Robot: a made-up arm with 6 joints.
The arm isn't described. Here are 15 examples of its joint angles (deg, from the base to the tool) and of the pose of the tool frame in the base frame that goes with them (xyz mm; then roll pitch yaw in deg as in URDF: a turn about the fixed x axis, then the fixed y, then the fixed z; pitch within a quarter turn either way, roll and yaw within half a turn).
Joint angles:
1: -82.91 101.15 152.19 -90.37 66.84 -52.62
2: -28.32 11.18 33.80 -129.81 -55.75 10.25
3: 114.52 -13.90 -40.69 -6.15 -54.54 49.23
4: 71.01 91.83 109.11 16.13 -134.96 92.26
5: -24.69 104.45 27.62 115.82 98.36 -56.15
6: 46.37 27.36 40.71 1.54 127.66 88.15
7: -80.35 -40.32 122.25 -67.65 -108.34 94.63
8: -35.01 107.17 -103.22 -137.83 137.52 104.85
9: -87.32 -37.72 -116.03 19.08 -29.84 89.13
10: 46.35 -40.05 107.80 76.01 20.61 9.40
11: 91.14 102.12 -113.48 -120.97 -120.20 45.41
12: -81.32 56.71 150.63 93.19 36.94 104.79
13: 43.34 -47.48 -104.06 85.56 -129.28 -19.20
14: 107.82 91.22 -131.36 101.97 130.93 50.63
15: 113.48 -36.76 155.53 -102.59 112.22 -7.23
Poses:
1: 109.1 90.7 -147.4 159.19 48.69 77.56
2: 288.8 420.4 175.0 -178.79 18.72 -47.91
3: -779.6 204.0 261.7 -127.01 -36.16 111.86
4: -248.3 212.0 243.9 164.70 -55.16 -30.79
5: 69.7 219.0 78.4 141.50 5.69 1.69
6: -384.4 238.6 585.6 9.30 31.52 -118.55
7: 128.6 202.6 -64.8 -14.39 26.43 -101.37
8: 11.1 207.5 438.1 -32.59 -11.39 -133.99
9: 181.8 135.0 -315.3 -158.43 40.90 155.09
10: -184.4 190.6 731.5 -35.56 -39.46 24.17
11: -423.3 245.1 -14.7 159.63 0.86 21.56
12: 226.9 318.2 -20.1 -138.44 -16.71 27.28
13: -35.9 201.8 445.9 161.45 -12.68 -93.53
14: -334.6 340.9 135.1 -71.14 42.94 3.23
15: -468.6 45.8 411.4 31.69 31.51 -9.52
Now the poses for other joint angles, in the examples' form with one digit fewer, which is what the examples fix.
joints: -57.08 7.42 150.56 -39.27 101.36 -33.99
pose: 138 92 31 -132.0 -34.5 153.6
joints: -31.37 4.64 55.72 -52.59 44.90 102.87
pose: 342 332 236 156.5 -41.4 21.5
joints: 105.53 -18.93 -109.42 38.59 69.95 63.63
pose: -463 201 376 34.9 30.4 51.8
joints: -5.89 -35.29 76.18 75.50 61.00 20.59
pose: 272 157 512 -22.1 21.3 -39.6
